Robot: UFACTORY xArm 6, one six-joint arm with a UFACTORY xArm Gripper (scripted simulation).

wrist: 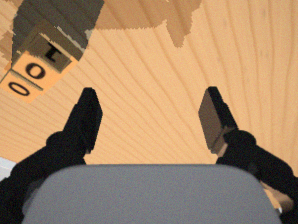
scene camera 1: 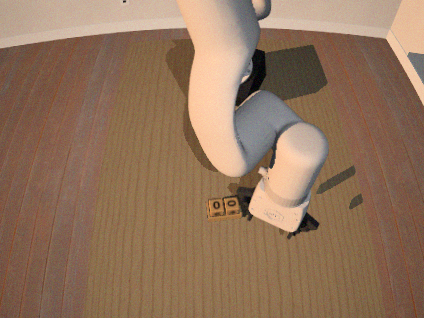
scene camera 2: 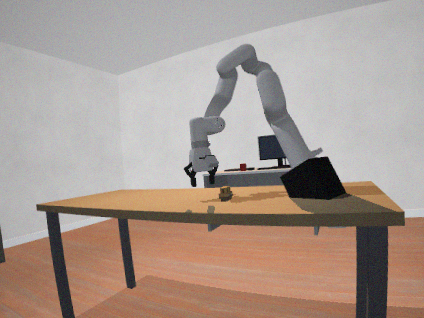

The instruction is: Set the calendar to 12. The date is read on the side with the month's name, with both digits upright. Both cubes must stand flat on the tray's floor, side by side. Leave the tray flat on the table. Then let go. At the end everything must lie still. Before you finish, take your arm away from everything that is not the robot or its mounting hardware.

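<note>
There's a tray in the pictures, and the gripper is in them as well. You can also see the gripper in the wrist view and in scene camera 2.
</note>
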